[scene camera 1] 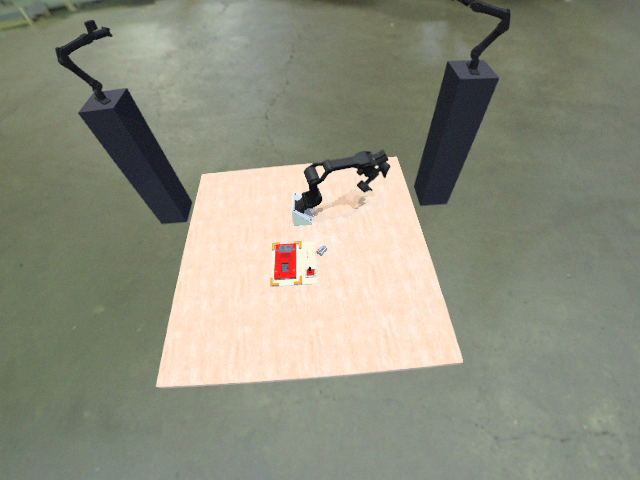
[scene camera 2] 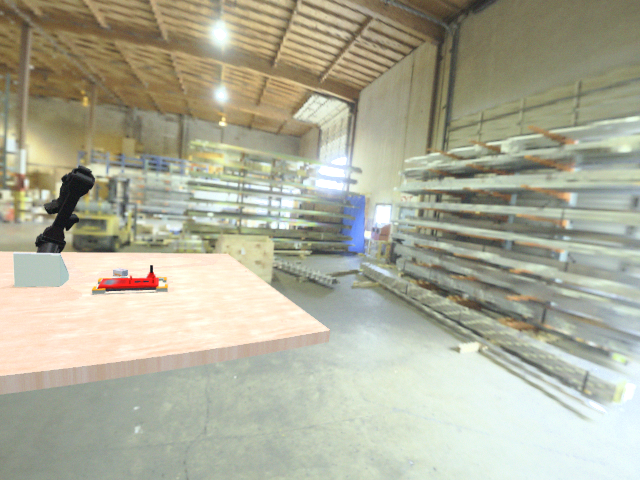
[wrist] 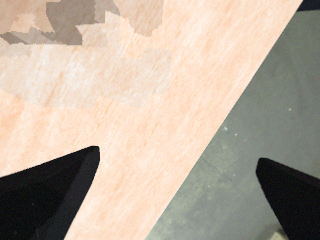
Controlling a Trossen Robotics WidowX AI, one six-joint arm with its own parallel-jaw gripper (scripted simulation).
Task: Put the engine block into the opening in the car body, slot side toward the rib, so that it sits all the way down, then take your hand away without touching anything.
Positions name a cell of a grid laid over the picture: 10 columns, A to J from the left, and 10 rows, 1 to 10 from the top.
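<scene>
A red car body: visible in scene camera 1 (E6) and scene camera 2 (B6). The body is out of frame in the wrist view.
</scene>
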